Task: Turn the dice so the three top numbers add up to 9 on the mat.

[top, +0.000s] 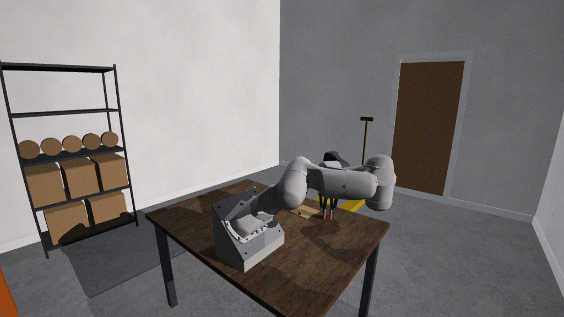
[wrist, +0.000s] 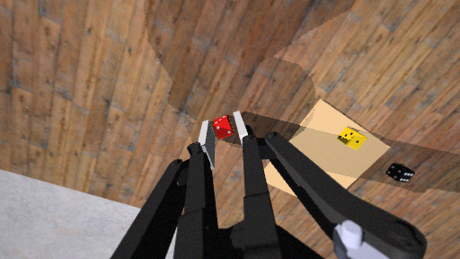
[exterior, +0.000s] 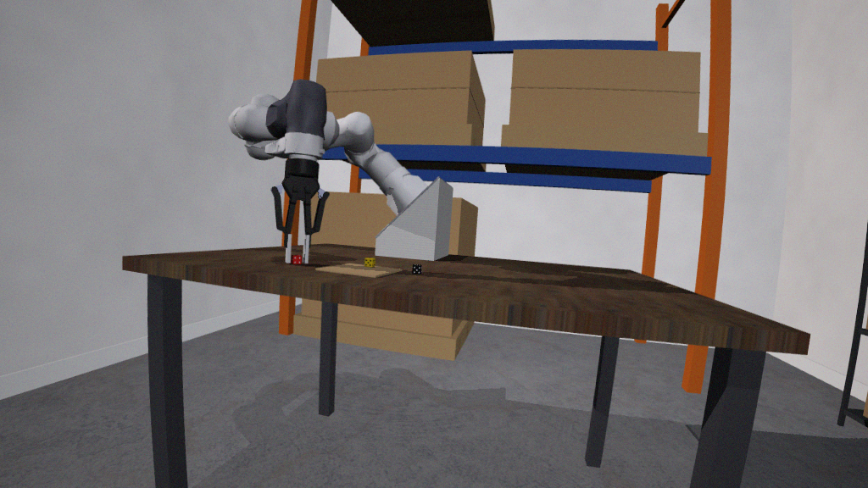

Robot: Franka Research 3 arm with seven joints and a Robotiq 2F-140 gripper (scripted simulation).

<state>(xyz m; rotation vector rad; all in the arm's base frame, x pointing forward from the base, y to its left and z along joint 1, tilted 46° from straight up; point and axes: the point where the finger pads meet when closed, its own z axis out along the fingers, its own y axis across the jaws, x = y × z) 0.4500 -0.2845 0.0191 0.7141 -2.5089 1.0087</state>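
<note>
My gripper is now 30 mm above the red die. The rest, counted from my hand: yellow die: 40 mm behind, 170 mm to the left, 20 mm below; black die: 10 mm behind, 280 mm to the left, 30 mm below; tan mat: 10 mm ahead, 160 mm to the left, 30 mm below.
</note>
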